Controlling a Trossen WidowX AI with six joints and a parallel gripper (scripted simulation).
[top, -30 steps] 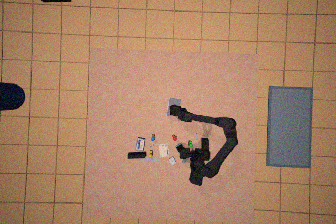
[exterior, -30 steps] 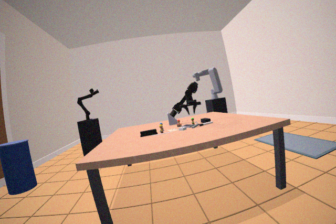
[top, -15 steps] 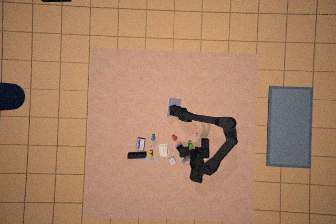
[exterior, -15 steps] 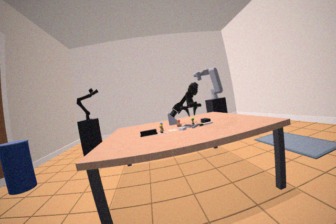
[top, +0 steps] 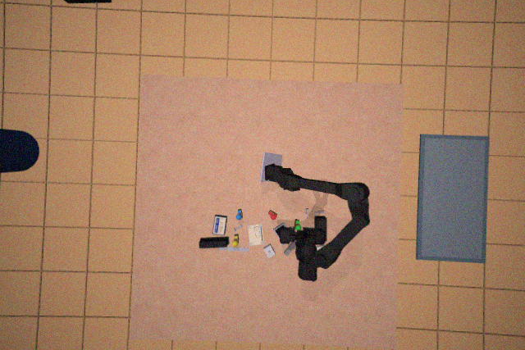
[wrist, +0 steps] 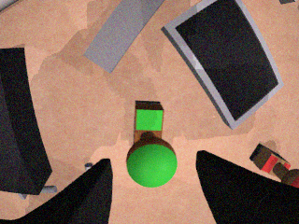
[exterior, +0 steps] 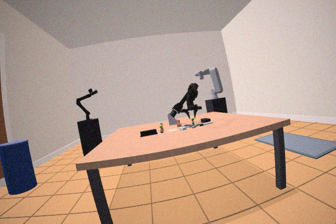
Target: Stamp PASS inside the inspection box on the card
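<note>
Right now my gripper tip is 4 cm short of the ink pad, 7 cm to the left of it and 5 cm above it. Round my gripper tip: black box 2 cm ahead, 12 cm to the left, 4 cm below; then red stamp 6 cm behind, 11 cm to the right, 4 cm below; then grey bar 10 cm ahead, 2 cm to the right, 5 cm below.
</note>
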